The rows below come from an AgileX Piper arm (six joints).
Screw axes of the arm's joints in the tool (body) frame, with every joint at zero. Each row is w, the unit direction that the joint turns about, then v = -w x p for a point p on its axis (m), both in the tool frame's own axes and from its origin. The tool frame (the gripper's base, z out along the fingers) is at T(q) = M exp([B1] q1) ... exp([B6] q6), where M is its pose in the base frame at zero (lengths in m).
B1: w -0.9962 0 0.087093 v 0 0.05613 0
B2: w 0 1 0 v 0.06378 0 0.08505
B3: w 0 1 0 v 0.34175 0 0.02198
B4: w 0 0 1 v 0 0 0
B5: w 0 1 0 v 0.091 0 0
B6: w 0 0 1 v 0 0 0
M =
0.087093 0 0.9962 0.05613
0 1 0 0
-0.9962 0 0.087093 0.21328
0 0 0 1
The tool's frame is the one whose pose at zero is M.
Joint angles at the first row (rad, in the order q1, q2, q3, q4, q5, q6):
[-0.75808 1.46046 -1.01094 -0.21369 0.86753 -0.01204]
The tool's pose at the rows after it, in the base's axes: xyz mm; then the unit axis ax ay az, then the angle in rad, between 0 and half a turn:
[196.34 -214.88 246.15 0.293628 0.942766 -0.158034 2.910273]
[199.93 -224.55 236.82 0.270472 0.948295 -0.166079 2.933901]
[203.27 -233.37 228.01 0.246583 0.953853 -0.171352 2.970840]
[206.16 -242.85 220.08 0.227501 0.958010 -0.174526 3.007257]
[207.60 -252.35 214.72 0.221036 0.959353 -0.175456 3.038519]
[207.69 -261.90 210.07 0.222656 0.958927 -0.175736 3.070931]
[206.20 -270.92 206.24 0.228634 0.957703 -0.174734 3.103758]
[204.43 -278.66 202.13 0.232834 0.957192 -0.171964 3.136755]
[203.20 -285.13 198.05 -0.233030 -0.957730 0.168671 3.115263]
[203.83 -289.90 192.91 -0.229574 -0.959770 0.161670 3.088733]
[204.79 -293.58 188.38 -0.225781 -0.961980 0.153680 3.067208]
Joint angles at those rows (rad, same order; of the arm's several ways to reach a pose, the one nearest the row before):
[-0.77721 1.50478 -1.01885 -0.23255 0.83102 -0.04576]
[-0.78775 1.55025 -1.03014 -0.25719 0.80617 -0.08454]
[-0.79517 1.59640 -1.04784 -0.28332 0.80096 -0.12292]
[-0.80510 1.64267 -1.07174 -0.30550 0.80266 -0.15707]
[-0.81846 1.68239 -1.10051 -0.32086 0.81444 -0.17501]
[-0.83370 1.71939 -1.13037 -0.33686 0.83295 -0.17911]
[-0.85092 1.75158 -1.15869 -0.35003 0.85650 -0.17923]
[-0.86634 1.78121 -1.18342 -0.35971 0.88052 -0.18355]
[-0.87820 1.80853 -1.20566 -0.36773 0.90284 -0.19351]
[-0.88463 1.83675 -1.22613 -0.36632 0.92206 -0.21047]
[-0.88925 1.86126 -1.24459 -0.36046 0.93978 -0.22881]

